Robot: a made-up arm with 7 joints.
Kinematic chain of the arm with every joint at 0, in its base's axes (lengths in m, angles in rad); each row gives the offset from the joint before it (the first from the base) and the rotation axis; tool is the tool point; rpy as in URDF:
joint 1: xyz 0 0 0.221 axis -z
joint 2: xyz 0 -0.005 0.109 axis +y
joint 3: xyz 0 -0.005 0.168 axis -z
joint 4: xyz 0 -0.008 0.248 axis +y
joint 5: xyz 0 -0.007 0.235 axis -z
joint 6: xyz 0 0 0.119 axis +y
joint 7: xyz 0 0 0.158 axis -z
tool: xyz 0 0 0 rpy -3.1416 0 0
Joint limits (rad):
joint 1: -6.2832..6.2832
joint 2: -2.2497..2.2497
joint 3: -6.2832..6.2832
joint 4: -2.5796..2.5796
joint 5: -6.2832..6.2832
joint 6: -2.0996..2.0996
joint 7: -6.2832..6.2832
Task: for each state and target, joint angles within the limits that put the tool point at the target. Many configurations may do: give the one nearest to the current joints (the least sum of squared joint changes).
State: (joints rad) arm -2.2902 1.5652 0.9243 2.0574 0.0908 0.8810 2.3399
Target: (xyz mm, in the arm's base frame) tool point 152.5 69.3 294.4
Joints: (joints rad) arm -2.1320 1.6254 1.0977 2.5228 0.1825 0.9505 2.3399
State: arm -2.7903 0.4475 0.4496 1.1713 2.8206 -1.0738 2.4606
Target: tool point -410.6 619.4 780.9
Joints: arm -2.3821 0.7104 0.5762 0.4987 2.8372 -0.4996 2.4606
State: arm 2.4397 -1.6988 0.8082 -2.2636 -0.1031 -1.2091 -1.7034
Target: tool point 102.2 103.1 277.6
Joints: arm 2.1561 -1.1020 0.7044 -2.3518 -0.1895 -1.9345 -1.7034
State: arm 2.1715 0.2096 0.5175 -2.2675 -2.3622 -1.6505 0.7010
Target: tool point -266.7 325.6 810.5
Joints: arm 1.4398 -0.0088 -0.2232 -1.6702 -2.3231 -1.3869 0.7010
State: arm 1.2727 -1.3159 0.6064 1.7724 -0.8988 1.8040 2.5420
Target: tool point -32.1 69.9 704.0
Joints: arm 1.3214 -1.1196 0.3820 1.8712 -0.9306 1.7543 2.5420
